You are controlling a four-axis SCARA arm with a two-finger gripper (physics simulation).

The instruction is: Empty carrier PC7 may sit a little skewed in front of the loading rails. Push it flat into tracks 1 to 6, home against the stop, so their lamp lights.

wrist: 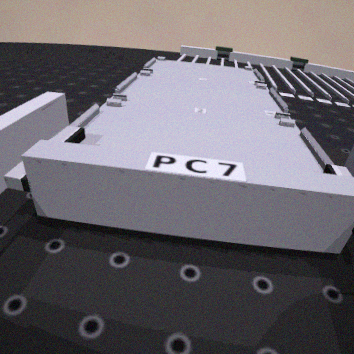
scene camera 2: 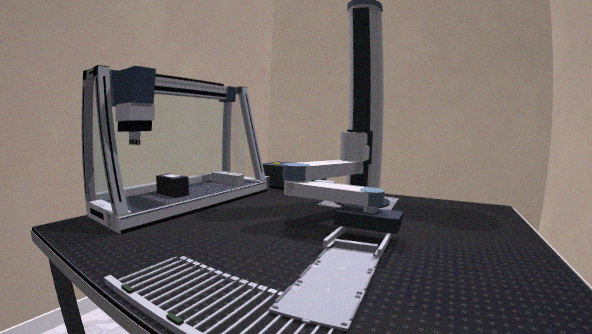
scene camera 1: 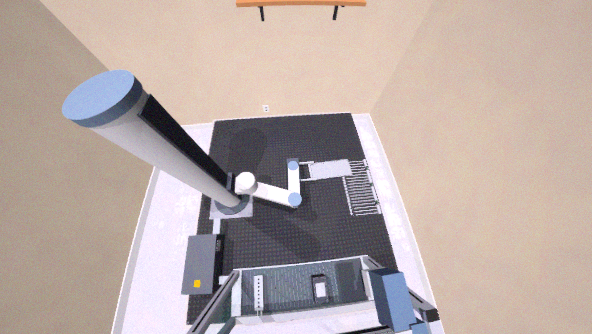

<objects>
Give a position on a carrier PC7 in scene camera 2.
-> At 333, 287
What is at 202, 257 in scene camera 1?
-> A controller box.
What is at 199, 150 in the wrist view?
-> A carrier PC7.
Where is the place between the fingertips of the gripper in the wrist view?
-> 203, 131
</objects>
